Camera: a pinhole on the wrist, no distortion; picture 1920 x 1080 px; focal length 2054.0 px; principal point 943.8 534.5 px. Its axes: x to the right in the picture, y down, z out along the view. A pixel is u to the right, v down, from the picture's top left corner.
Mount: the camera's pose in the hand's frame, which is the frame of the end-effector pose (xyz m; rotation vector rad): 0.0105 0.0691 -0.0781 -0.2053 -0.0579 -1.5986
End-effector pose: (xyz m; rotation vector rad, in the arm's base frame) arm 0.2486 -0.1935 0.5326 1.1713 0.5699 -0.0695
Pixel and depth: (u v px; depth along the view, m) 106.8 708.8 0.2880
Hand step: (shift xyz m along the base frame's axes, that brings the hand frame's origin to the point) 0.2053 -0.0527 0.2149
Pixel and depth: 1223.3 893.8 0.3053
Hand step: 0.1910 -0.1451 0.0821
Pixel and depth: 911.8 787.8 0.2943
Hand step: 0.1851 -0.1162 0.1230
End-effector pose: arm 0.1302 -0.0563 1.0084 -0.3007 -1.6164 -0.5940
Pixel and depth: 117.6 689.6 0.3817
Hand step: -0.0900 0.3667 0.1234
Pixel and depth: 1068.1 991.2 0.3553
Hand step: -0.1884 0.2114 0.1298
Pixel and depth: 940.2 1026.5 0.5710
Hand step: -0.3414 0.3550 0.2096
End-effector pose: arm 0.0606 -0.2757 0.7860 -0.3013 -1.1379 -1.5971
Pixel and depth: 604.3 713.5 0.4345
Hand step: 0.0285 0.2180 0.3390
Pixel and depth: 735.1 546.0 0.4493
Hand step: 0.0146 0.2552 0.3151
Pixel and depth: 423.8 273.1 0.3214
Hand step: 0.0936 0.1894 0.2206
